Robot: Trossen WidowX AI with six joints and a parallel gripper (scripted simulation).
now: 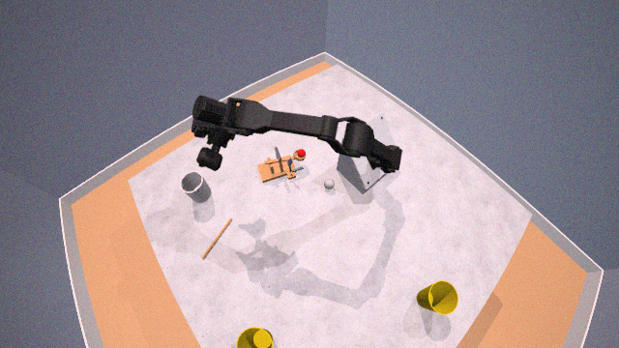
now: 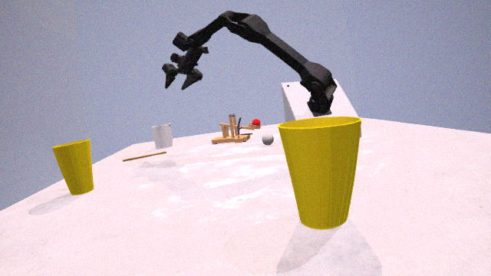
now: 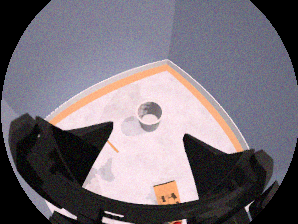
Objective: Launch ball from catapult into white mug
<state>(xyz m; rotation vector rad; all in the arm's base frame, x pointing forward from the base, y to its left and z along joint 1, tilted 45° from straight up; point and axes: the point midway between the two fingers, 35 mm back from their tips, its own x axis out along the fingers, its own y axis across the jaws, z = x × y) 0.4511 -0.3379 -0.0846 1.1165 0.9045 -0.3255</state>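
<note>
Right now the red ball is 31 cm behind my gripper tip, 9 cm to the left of it and 18 cm below it. Also, from my gripper tip: white mug: 9 cm ahead, 6 cm to the right, 22 cm below; thin wooden stick: 13 cm ahead, 14 cm to the left, 24 cm below; wooden catapult: 24 cm behind, 9 cm to the left, 19 cm below.
</note>
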